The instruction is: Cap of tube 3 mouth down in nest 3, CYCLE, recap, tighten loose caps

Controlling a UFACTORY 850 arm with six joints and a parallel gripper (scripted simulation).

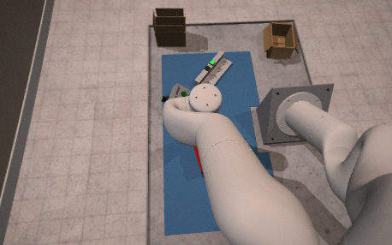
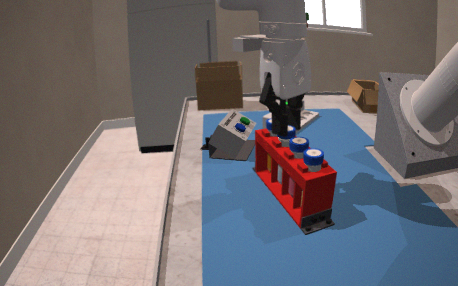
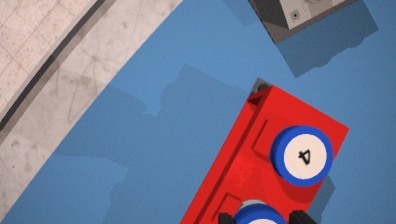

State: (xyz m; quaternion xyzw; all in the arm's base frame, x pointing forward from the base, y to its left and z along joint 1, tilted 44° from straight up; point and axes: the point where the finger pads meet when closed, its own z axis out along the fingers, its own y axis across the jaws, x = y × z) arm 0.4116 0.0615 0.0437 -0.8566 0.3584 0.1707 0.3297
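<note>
My hand is 20 mm above the blue cap. Also, from my hand: blue key: 80 mm ahead, 170 mm to the right, 70 mm below; grey key housing: 80 mm ahead, 190 mm to the right, 90 mm below; cap marked 4: 10 mm ahead, 50 mm to the right, 20 mm below.
</note>
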